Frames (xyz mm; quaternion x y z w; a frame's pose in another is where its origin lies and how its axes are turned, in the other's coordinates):
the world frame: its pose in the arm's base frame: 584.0 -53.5 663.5 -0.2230 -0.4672 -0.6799 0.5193
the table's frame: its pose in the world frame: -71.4 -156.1 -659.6 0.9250 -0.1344 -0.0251 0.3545
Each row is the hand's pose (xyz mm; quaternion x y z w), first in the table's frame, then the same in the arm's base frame.
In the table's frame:
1: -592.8 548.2 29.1 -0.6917 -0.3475 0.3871 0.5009
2: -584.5 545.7 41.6 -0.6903 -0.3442 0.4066 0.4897
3: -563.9 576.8 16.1 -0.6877 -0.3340 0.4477 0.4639
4: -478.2 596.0 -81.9 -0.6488 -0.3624 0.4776 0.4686
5: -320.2 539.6 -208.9 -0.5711 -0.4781 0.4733 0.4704
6: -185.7 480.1 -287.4 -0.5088 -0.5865 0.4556 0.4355
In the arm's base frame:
1: 553.4 40.1 -271.4 0.3181 0.8121 0.4891 0.0048
2: 545.1 27.7 -274.4 0.3389 0.8073 0.4831 0.0099
3: 521.7 55.1 -247.2 0.3843 0.7943 0.4701 0.0185
4: 496.8 86.9 -121.9 0.3908 0.8088 0.4352 0.0604
5: 492.4 50.4 85.3 0.3383 0.8288 0.4058 0.1846
6: 484.6 -5.5 242.1 0.2922 0.8134 0.3992 0.3061

